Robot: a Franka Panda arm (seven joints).
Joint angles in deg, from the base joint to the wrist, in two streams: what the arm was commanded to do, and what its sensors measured. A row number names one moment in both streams.
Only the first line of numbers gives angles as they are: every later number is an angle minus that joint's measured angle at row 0.
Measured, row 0:
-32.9, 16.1, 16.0, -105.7, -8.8, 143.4, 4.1
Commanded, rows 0 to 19:
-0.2, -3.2, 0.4, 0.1, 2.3, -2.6, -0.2
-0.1, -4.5, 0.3, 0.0, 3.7, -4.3, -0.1
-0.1, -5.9, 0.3, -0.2, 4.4, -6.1, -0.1
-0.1, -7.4, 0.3, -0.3, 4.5, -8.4, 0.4
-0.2, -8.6, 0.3, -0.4, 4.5, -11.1, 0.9
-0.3, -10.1, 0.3, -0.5, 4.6, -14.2, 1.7
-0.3, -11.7, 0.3, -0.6, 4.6, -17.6, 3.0
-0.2, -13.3, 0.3, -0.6, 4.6, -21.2, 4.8
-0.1, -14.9, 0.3, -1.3, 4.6, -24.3, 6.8
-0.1, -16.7, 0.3, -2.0, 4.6, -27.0, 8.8
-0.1, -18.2, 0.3, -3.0, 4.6, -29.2, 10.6
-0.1, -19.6, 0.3, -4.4, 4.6, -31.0, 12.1
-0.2, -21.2, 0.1, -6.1, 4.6, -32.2, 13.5
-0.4, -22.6, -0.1, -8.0, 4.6, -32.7, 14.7
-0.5, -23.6, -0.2, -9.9, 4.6, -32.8, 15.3
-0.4, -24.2, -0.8, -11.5, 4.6, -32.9, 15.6
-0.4, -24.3, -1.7, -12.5, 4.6, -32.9, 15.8
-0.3, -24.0, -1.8, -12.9, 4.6, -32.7, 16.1
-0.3, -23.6, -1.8, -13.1, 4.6, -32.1, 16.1
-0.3, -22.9, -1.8, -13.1, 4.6, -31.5, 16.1
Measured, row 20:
0.0, -22.9, -1.6, -11.5, 3.9, -32.9, 15.1
